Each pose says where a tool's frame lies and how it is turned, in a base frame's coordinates. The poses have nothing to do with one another.
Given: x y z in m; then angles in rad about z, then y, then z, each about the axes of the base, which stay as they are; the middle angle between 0 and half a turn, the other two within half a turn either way.
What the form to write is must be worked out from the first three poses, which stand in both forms.
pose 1, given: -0.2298 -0.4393 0.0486 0.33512 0.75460 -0.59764
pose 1, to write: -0.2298 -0.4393 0.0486 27.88 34.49 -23.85
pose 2, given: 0.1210 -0.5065 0.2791 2.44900 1.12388 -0.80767
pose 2, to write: 0.1210 -0.5065 0.2791 56.45 38.56 72.78
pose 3, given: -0.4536 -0.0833 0.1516 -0.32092 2.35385 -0.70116
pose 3, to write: -0.4536 -0.0833 0.1516 147.05 32.79 -148.27
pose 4, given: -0.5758 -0.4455 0.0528 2.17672 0.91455 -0.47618
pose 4, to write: -0.5758 -0.4455 0.0528 30.76 44.76 84.51
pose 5, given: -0.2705 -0.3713 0.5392 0.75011 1.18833 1.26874
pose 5, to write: -0.2705 -0.3713 0.5392 -67.15 16.02 126.35
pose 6, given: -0.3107 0.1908 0.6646 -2.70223 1.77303 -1.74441
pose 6, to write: -0.3107 0.1908 0.6646 101.76 -9.74 117.19
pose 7, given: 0.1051 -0.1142 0.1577 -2.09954 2.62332 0.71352
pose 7, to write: 0.1051 -0.1142 0.1577 -159.53 22.00 14.80
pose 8, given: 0.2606 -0.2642 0.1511 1.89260 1.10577 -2.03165
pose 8, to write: 0.2606 -0.2642 0.1511 60.74 -23.42 5.89
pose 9, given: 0.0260 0.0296 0.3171 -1.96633 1.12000 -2.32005
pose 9, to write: 0.0260 0.0296 0.3171 56.53 -37.81 135.28
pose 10, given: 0.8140 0.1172 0.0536 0.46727 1.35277 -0.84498
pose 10, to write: 0.8140 0.1172 0.0536 73.50 40.39 -52.36
